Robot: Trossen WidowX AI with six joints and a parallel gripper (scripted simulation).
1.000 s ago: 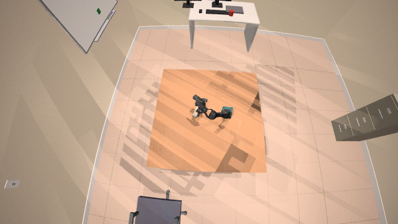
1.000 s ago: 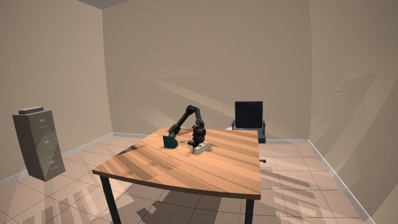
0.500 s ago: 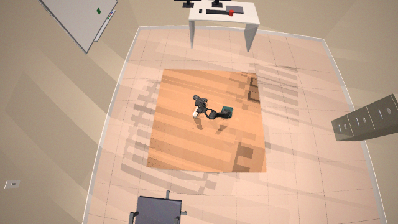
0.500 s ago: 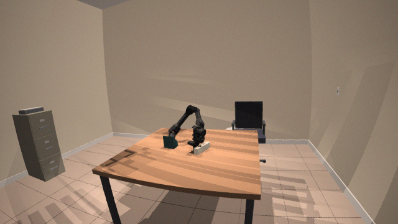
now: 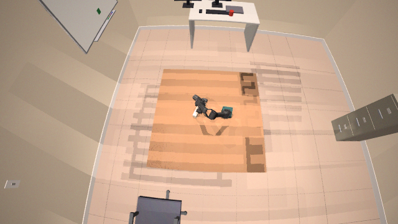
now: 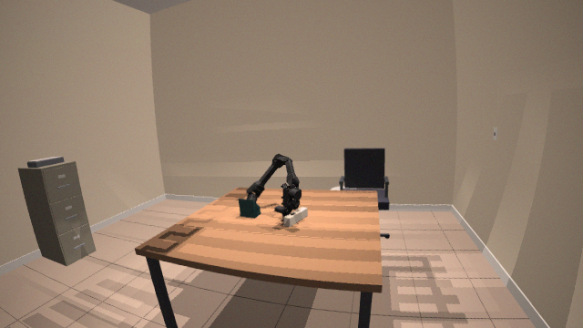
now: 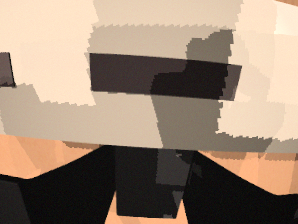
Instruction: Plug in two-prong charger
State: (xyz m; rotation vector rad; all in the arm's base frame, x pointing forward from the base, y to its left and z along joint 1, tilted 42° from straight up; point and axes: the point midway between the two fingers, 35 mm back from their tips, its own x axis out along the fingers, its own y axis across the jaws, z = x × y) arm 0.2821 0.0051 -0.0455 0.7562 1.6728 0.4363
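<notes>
The dark two-prong charger lies 20 mm ahead of my gripper tip and 10 mm above it.
</notes>
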